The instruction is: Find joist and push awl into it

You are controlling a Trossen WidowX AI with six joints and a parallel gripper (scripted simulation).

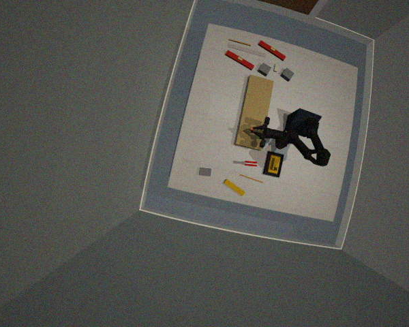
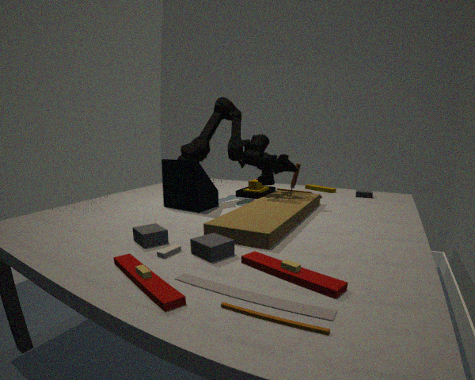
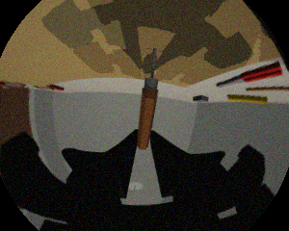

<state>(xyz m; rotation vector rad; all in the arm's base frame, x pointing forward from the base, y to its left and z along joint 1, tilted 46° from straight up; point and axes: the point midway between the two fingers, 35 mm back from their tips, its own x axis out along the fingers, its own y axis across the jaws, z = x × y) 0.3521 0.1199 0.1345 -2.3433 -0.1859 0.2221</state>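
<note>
Right now the awl is 20 mm behind my gripper tip and 50 mm below it. Also, from my gripper tip: yellow stud finder: 250 mm behind, 170 mm to the left, 90 mm below; yellow bar: 30 mm behind, 390 mm to the left, 130 mm below; black tray: 250 mm behind, 150 mm to the left, 120 mm below.
</note>
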